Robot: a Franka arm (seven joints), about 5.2 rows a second.
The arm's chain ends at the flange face. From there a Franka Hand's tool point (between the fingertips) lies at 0.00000 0.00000 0.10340 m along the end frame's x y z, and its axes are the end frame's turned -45 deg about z.
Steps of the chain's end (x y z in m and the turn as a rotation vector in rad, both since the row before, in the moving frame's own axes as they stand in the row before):
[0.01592 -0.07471 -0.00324 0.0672 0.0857 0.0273]
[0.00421 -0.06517 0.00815 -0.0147 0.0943 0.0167]
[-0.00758 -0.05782 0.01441 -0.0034 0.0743 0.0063]
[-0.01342 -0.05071 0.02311 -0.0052 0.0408 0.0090]
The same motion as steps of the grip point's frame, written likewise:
[0.07522 -0.04007 -0.00385 -0.0131 0.1081 0.0273]
[0.05480 -0.03510 0.00768 -0.0771 0.0563 0.0167]
[0.04069 -0.04055 0.01412 -0.0549 0.0501 0.0063]
[0.02895 -0.04197 0.02302 -0.0325 0.0252 0.0090]

